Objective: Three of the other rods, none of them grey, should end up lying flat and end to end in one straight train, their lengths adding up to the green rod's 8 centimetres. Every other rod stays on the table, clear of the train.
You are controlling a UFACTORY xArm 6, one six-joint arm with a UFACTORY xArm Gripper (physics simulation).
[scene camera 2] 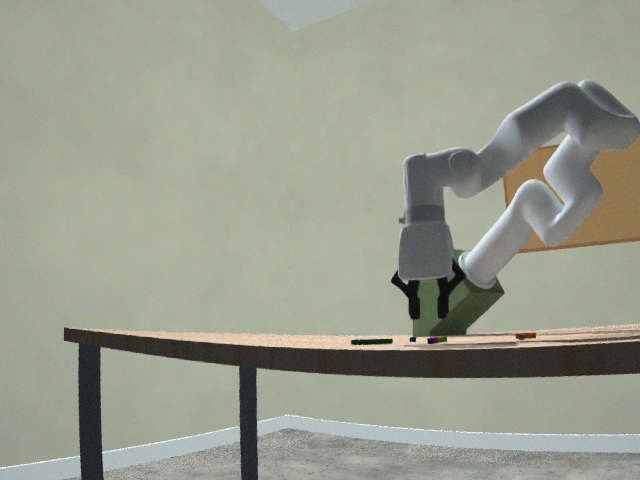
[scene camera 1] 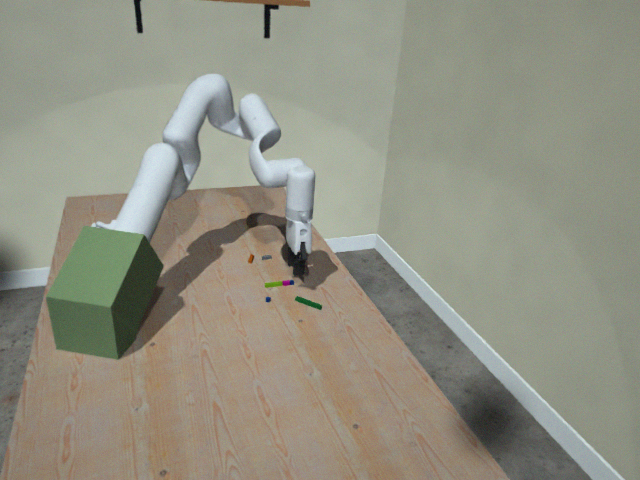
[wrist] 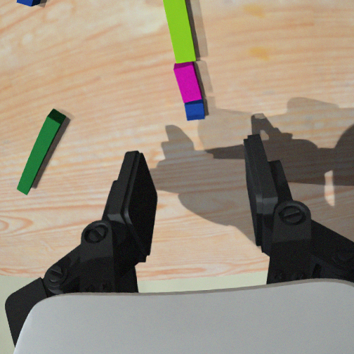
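Seen in the pictures: gripper, fingertip midpoint: [scene camera 2: 428,318] [scene camera 1: 295,270]; arm's base, link origin: [scene camera 2: 476,270] [scene camera 1: 125,246].
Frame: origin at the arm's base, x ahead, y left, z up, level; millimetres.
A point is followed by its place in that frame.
Note:
A lime rod [scene camera 1: 273,284] @(x 361, y 114, z -169 mm) [scene camera 2: 441,338] @(x 369, y 125, z -169 mm) [wrist: 180,31], a magenta rod [scene camera 1: 286,282] @(x 398, y 122, z -167 mm) [wrist: 188,83] and a short blue rod [scene camera 1: 292,282] @(x 416, y 127, z -169 mm) [scene camera 2: 431,341] @(x 418, y 136, z -173 mm) [wrist: 195,110] lie flat, end to end, in one line on the table. They look touching. The green rod [scene camera 1: 308,302] @(x 459, y 22, z -168 mm) [scene camera 2: 371,341] @(x 464, y 29, z -171 mm) [wrist: 40,152] lies apart from them. Another blue rod [scene camera 1: 267,299] @(x 347, y 35, z -169 mm) [scene camera 2: 412,339] @(x 353, y 42, z -172 mm) [wrist: 29,2] lies apart from the line. My gripper [scene camera 2: 428,316] @(x 424, y 134, z -131 mm) [wrist: 196,166] is open and empty, above the table near the blue end of the line; in the first scene view its fingers overlap.
An orange rod [scene camera 1: 251,258] @(x 288, y 263, z -168 mm) [scene camera 2: 527,335] @(x 292, y 273, z -171 mm) and a grey rod [scene camera 1: 266,257] @(x 334, y 274, z -169 mm) [scene camera 2: 521,336] @(x 348, y 285, z -170 mm) lie apart on the table [scene camera 1: 248,413] @(x 326, y -369, z -177 mm), farther back. A large green block [scene camera 1: 98,289] @(x -10, y -171, z -17 mm) [scene camera 2: 465,310] @(x 11, y -34, z -107 mm) stands by the arm's base. The table's right edge is near my gripper.

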